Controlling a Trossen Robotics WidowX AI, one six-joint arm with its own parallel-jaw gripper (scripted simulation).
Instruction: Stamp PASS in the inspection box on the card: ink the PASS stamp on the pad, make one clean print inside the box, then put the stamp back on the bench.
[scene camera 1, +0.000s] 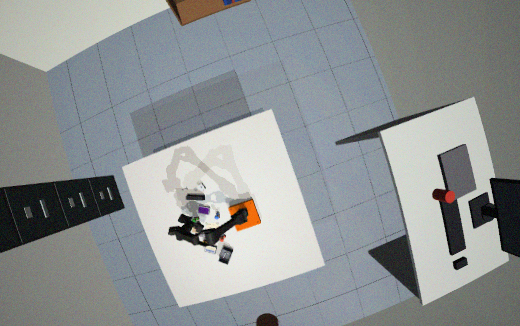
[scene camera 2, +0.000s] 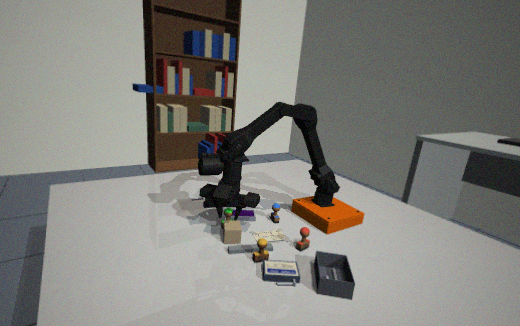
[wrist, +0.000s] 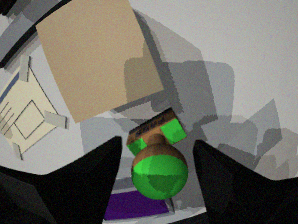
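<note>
Scene camera 2 shows the gripper (scene camera 2: 227, 219) and a grey box (scene camera 2: 333, 276). Visible in the wrist view are a tan block (wrist: 100, 62) and the gripper (wrist: 158, 144); the grey box is out of frame in the wrist view.
</note>
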